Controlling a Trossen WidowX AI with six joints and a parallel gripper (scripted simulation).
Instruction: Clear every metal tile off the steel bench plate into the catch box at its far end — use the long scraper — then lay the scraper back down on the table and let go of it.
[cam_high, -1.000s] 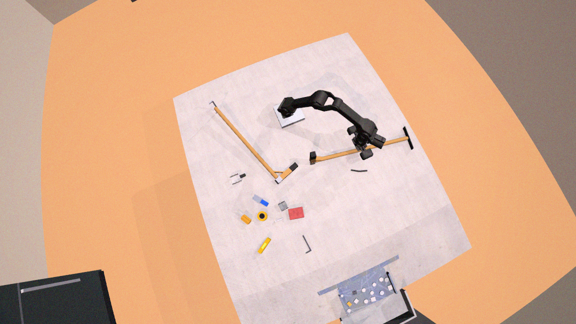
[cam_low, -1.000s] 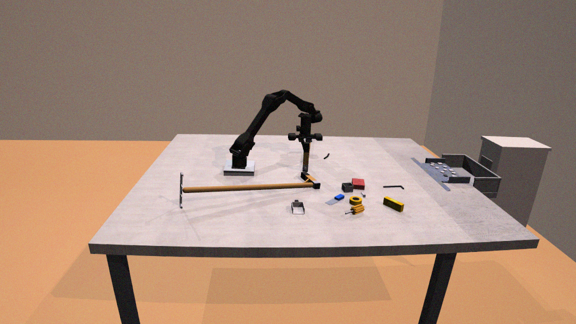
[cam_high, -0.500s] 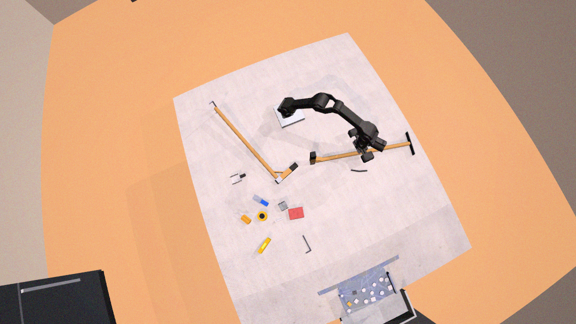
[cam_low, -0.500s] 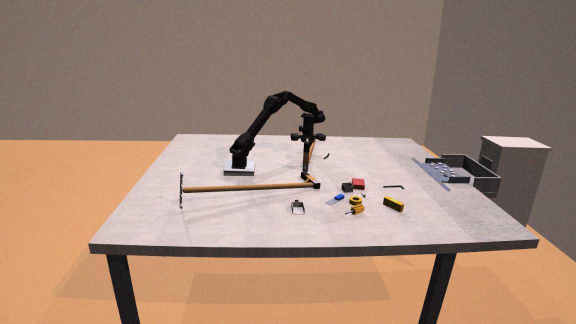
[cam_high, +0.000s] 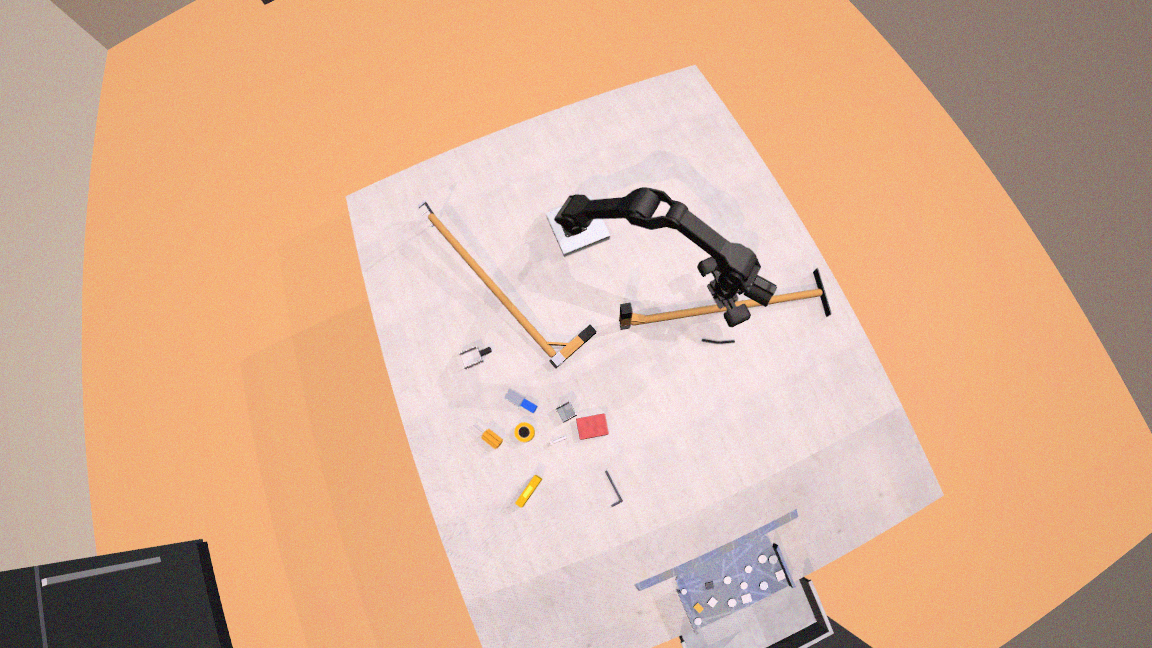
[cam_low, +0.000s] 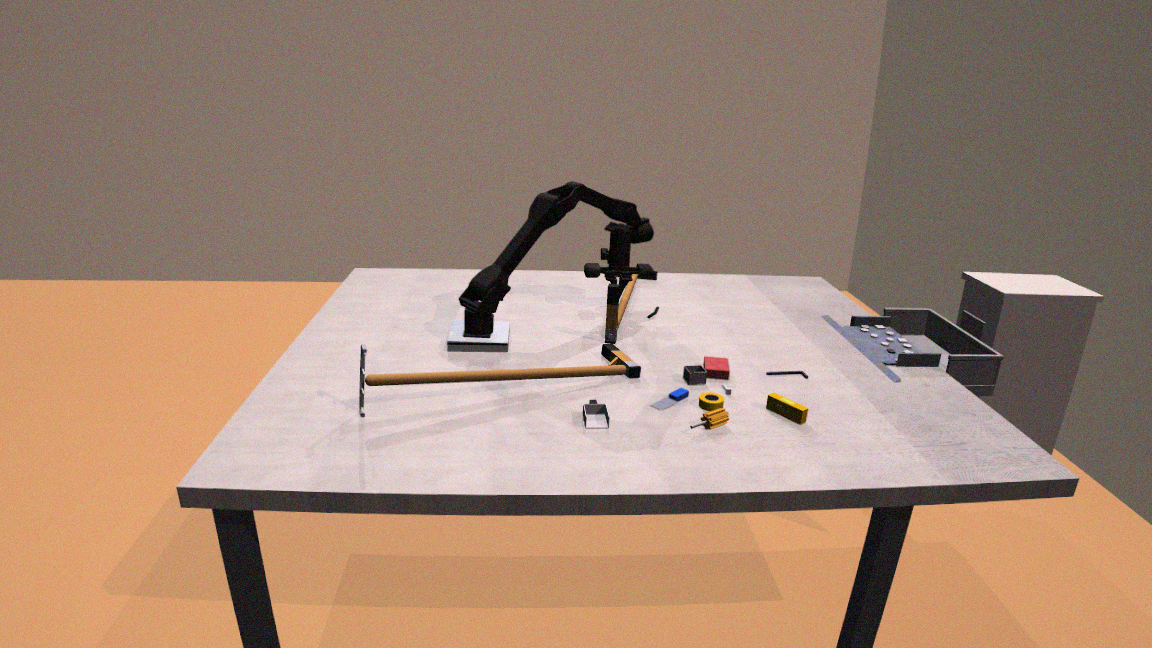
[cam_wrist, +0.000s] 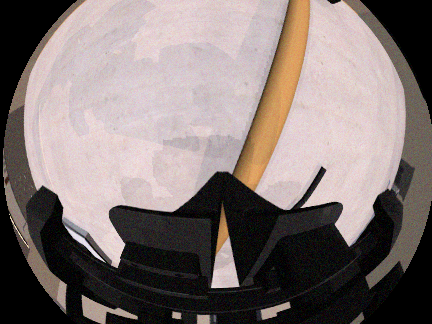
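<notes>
Now: gripper tip 2 cm short of the long scraper, 2 cm to the right of it and 4 cm below it. Also, from my gripper tip: grey box 12 cm ahead, 49 cm to the right, 2 cm below; then hex key 37 cm ahead, 45 cm to the right, 2 cm below; then red block 18 cm ahead, 44 cm to the right, 1 cm below.
</notes>
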